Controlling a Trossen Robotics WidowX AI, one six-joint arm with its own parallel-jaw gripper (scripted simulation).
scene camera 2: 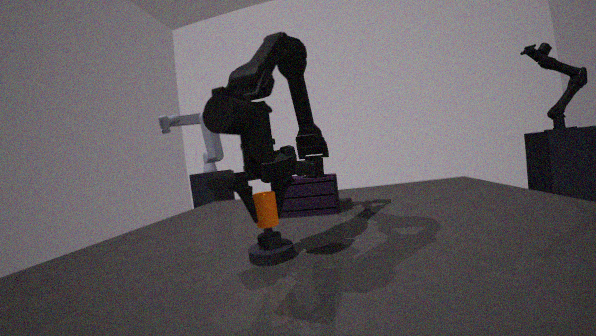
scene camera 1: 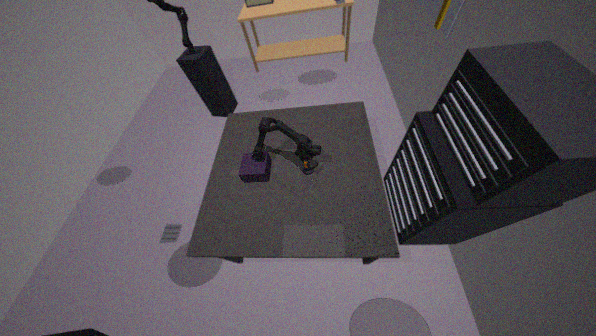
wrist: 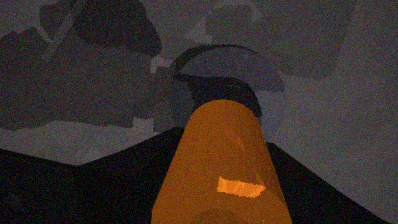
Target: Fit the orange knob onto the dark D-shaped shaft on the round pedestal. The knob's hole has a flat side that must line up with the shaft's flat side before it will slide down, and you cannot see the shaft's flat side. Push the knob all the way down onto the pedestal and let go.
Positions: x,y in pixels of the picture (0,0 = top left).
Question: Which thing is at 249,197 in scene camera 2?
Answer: My gripper.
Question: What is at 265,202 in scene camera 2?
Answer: An orange knob.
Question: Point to an orange knob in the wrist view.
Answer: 222,162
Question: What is my gripper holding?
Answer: An orange knob.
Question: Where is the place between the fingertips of my gripper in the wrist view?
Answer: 222,142
